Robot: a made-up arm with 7 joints.
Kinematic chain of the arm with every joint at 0, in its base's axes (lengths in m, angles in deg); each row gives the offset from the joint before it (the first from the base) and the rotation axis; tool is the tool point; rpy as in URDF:
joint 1: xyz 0 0 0.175 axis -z
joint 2: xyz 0 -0.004 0.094 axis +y
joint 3: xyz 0 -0.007 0.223 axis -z
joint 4: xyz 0 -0.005 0.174 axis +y
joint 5: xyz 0 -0.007 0.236 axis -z
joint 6: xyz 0 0 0.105 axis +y
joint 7: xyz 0 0 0.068 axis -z
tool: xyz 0 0 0 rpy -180 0 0
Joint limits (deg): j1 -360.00..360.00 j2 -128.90..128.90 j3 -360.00..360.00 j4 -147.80..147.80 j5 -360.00..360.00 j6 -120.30..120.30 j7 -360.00..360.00
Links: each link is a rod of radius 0.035 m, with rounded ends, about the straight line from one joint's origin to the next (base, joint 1, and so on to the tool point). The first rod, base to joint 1, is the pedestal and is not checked.
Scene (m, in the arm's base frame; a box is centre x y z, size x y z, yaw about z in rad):
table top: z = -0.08
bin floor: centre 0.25 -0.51 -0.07 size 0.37 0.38 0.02 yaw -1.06
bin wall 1: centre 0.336 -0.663 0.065 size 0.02 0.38 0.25 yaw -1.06
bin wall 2: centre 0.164 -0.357 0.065 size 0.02 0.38 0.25 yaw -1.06
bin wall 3: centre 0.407 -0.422 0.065 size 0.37 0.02 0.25 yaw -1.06
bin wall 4: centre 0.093 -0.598 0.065 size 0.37 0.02 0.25 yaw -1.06
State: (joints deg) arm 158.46 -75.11 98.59 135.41 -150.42 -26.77 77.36
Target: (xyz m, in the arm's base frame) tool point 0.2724 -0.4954 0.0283
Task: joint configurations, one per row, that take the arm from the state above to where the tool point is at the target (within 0.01 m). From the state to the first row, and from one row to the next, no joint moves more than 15 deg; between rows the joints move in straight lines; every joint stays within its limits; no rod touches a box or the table.
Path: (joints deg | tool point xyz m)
1: 171.74 -70.51 103.52 127.88 -149.61 -23.20 72.35 | 0.1107 0.3201 0.2222
2: 185.02 -65.91 108.46 120.35 -148.80 -19.63 67.35 | 0.2410 0.3057 0.2218
3: 198.30 -61.31 113.39 112.81 -148.00 -16.06 62.34 | 0.3699 0.2362 0.2309
4: 211.58 -56.72 118.33 105.28 -147.19 -12.50 57.33 | 0.4729 0.1138 0.2521
5: 224.86 -52.12 123.26 97.75 -146.38 -8.93 52.33 | 0.5279 -0.0479 0.2873
6: 238.14 -47.52 128.19 90.22 -145.57 -5.36 47.32 | 0.5203 -0.2261 0.3371
7: 243.31 -46.10 138.77 89.17 -145.53 -12.29 57.33 | 0.4624 -0.3311 0.3096
8: 248.49 -44.68 149.34 88.12 -145.48 -19.23 67.35 | 0.3782 -0.4234 0.2934
9: 253.66 -43.26 159.92 87.07 -145.43 -26.16 77.36 | 0.2724 -0.4954 0.2891
10: 253.13 -53.36 160.71 83.83 -145.22 -24.99 77.36 | 0.2768 -0.5085 0.2051
11: 252.59 -63.46 161.49 80.60 -145.01 -23.82 77.36 | 0.2770 -0.5087 0.1174
12: 252.06 -73.56 162.28 77.37 -144.80 -22.65 77.36 | 0.2724 -0.4954 0.0283

